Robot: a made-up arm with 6 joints. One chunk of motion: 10 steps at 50 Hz.
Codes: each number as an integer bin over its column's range. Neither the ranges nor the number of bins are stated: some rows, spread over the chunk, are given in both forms.
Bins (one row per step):
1: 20 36 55 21 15 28
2: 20 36 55 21 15 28
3: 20 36 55 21 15 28
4: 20 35 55 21 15 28
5: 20 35 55 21 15 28
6: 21 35 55 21 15 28
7: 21 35 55 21 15 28
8: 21 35 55 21 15 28
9: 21 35 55 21 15 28
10: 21 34 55 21 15 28
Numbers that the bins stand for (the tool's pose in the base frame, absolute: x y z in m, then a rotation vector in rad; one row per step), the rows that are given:
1: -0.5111 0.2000 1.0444 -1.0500 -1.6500 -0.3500
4: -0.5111 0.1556 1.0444 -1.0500 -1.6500 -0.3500
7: -0.4667 0.1556 1.0444 -1.0500 -1.6500 -0.3500
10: -0.4667 0.1111 1.0444 -1.0500 -1.6500 -0.3500
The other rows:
2: -0.5111 0.2000 1.0444 -1.0500 -1.6500 -0.3500
3: -0.5111 0.2000 1.0444 -1.0500 -1.6500 -0.3500
5: -0.5111 0.1556 1.0444 -1.0500 -1.6500 -0.3500
6: -0.4667 0.1556 1.0444 -1.0500 -1.6500 -0.3500
8: -0.4667 0.1556 1.0444 -1.0500 -1.6500 -0.3500
9: -0.4667 0.1556 1.0444 -1.0500 -1.6500 -0.3500

